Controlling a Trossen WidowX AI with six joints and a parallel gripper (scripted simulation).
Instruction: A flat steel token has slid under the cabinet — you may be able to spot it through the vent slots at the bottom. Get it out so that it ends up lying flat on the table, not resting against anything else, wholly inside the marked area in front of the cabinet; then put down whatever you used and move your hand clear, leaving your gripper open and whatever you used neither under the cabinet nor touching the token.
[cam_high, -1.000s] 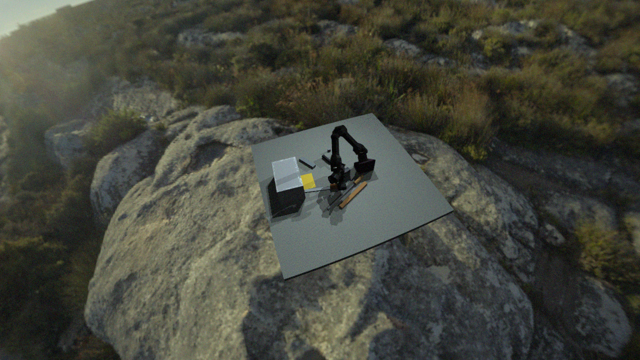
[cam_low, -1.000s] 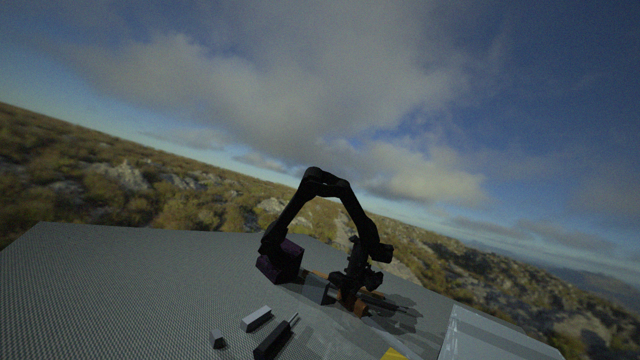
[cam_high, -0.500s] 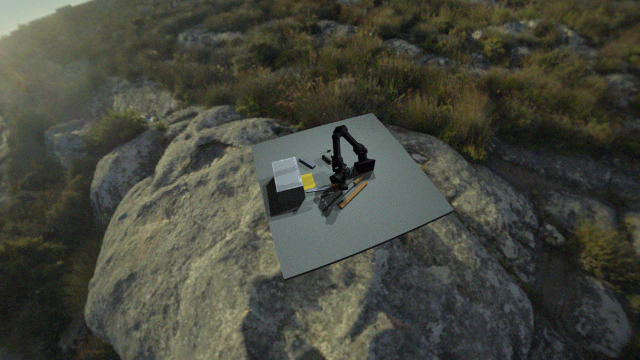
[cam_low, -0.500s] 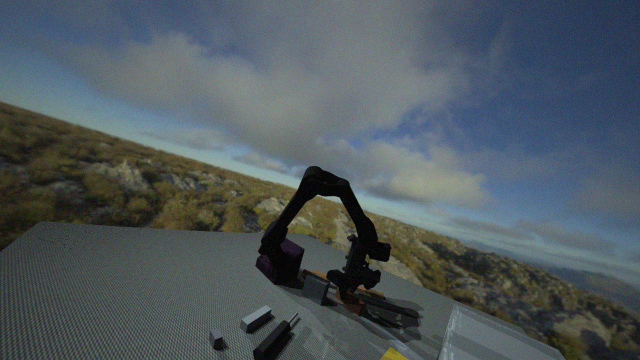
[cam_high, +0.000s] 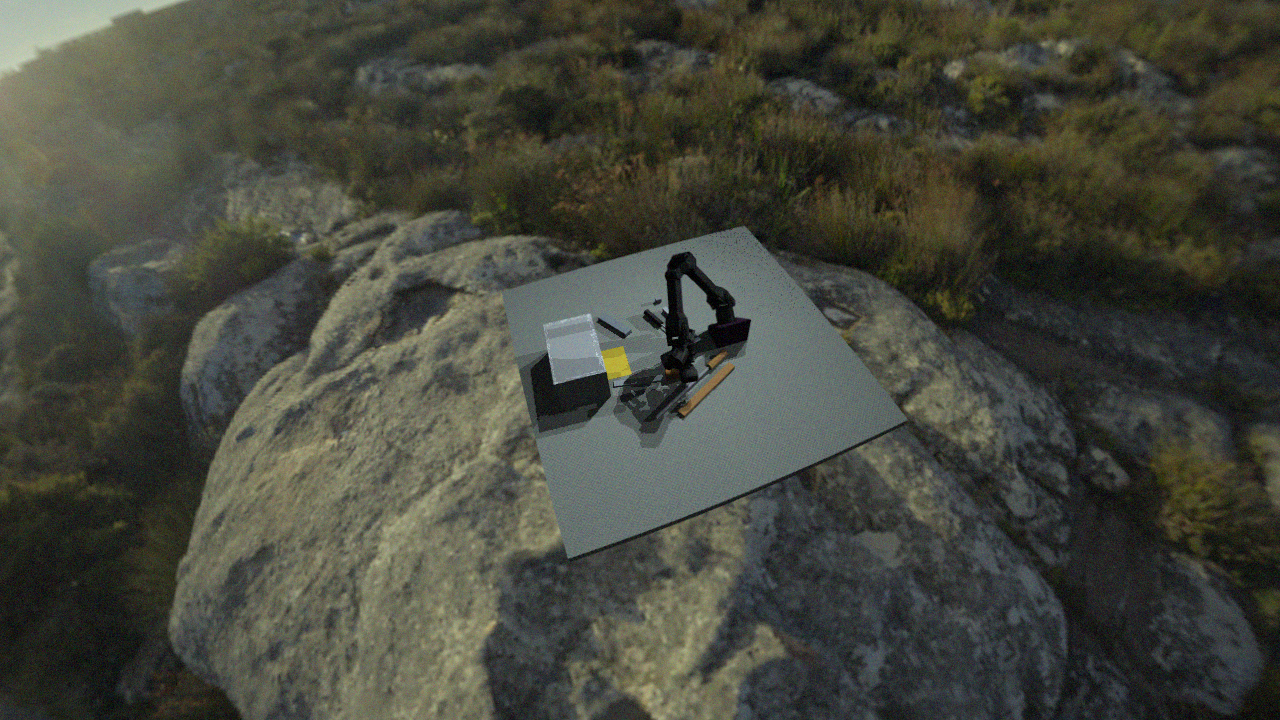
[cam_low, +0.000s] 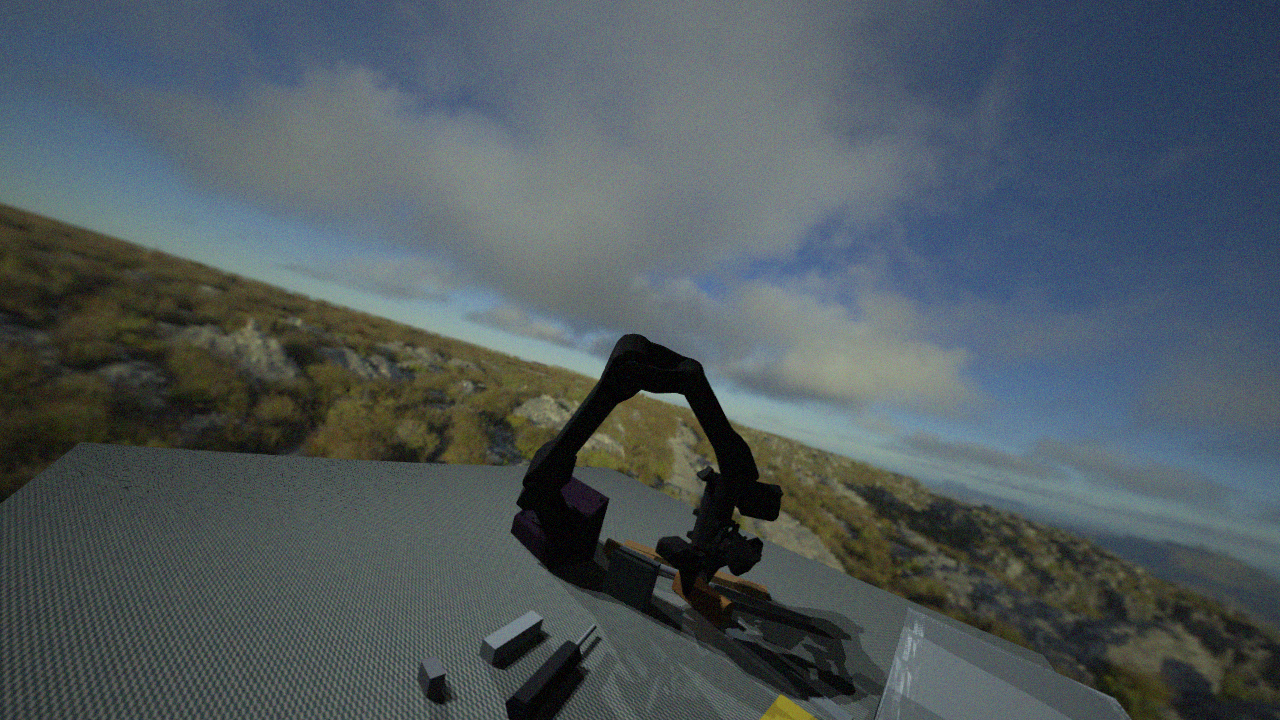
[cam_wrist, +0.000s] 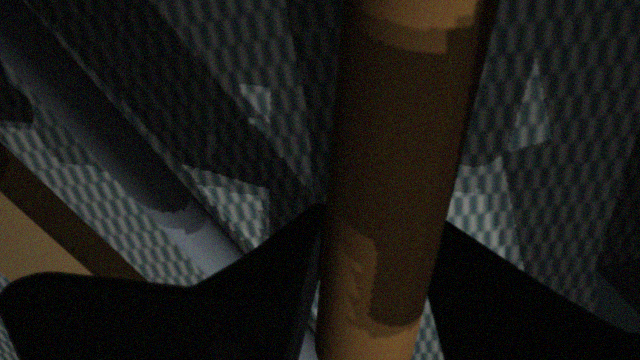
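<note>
The wooden stick lies 50 mm behind my gripper tip and 100 mm to the left of it. From my gripper tip the other things lie so: grey bar 80 mm behind, 310 mm to the right; grey block 70 mm behind, 100 mm to the right, 20 mm above; small grey cube 80 mm behind, 410 mm to the right.
</note>
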